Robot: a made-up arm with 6 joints.
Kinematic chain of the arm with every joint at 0, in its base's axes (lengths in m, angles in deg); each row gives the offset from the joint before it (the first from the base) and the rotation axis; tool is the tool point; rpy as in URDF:
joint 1: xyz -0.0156 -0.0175 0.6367 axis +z
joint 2: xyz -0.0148 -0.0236 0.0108 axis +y
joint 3: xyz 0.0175 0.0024 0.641 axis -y
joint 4: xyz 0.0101 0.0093 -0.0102 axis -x
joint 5: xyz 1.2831 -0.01 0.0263 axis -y
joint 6: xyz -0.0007 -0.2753 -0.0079 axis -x
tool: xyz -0.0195 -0.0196 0.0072 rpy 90 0 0
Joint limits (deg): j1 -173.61..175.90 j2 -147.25..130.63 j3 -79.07..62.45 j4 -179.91..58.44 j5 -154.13..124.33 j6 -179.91..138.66
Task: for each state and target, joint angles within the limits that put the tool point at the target. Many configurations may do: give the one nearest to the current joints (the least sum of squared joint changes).
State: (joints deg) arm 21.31 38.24 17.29 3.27 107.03 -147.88
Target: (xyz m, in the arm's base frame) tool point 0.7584 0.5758 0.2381
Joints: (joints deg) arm 54.27 10.08 -39.77 -9.51 103.70 -150.89
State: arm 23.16 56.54 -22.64 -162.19 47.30 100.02
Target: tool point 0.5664 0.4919 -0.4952
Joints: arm 22.38 76.95 -3.37 -165.44 48.06 100.53
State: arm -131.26 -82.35 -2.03 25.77 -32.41 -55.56
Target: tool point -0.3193 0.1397 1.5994
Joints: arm -144.67 -93.40 -46.44 11.60 -31.70 -56.64
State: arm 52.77 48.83 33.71 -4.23 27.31 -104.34
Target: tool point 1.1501 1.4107 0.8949
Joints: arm 60.12 56.86 53.78 -0.07 30.68 -104.17
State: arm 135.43 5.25 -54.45 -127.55 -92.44 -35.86
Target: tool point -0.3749 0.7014 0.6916
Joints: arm 110.22 -43.19 -49.25 -117.69 -89.94 -39.02
